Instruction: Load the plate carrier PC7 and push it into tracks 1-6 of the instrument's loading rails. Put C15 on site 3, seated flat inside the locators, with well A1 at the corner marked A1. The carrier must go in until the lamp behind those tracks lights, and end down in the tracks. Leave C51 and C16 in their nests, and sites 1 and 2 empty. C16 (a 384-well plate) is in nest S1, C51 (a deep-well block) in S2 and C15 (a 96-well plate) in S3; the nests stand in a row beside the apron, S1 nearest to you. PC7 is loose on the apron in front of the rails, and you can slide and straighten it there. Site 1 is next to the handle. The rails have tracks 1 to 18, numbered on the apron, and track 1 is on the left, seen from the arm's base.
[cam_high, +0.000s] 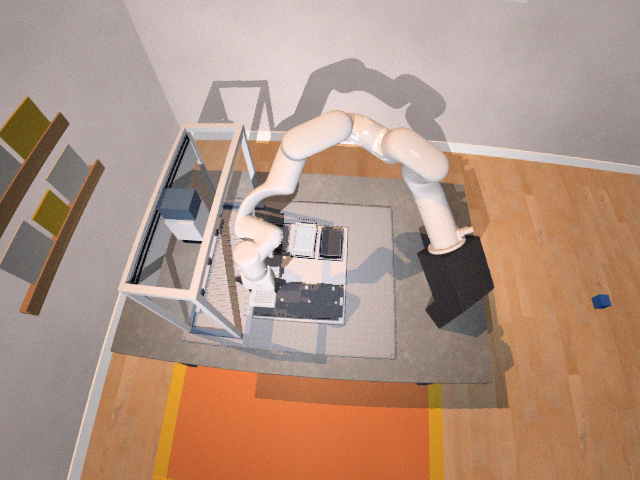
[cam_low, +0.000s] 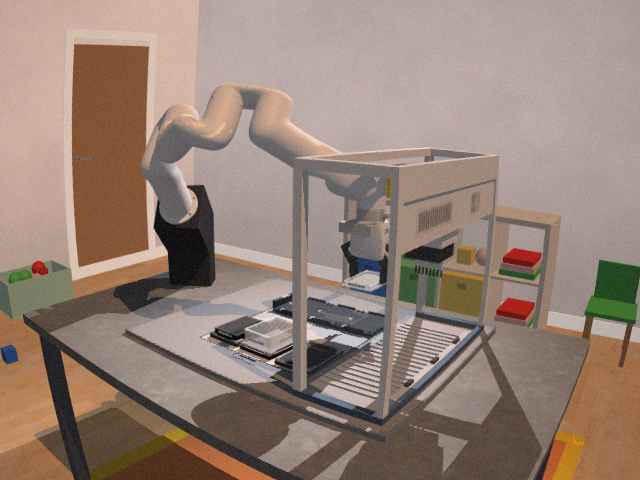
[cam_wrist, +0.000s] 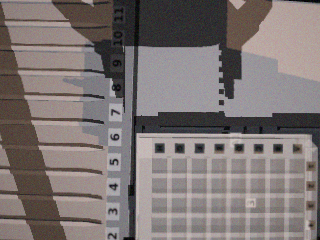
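The dark plate carrier PC7 lies 11 cm behind my hand, 2 cm to the left of it and 12 cm below it. The rest, counted from my hand: dark plate C16: 27 cm behind, 20 cm to the right, 12 cm below; then white deep-well block: 16 cm behind, 23 cm to the right, 11 cm below; then pale 96-well plate: 1 cm below.
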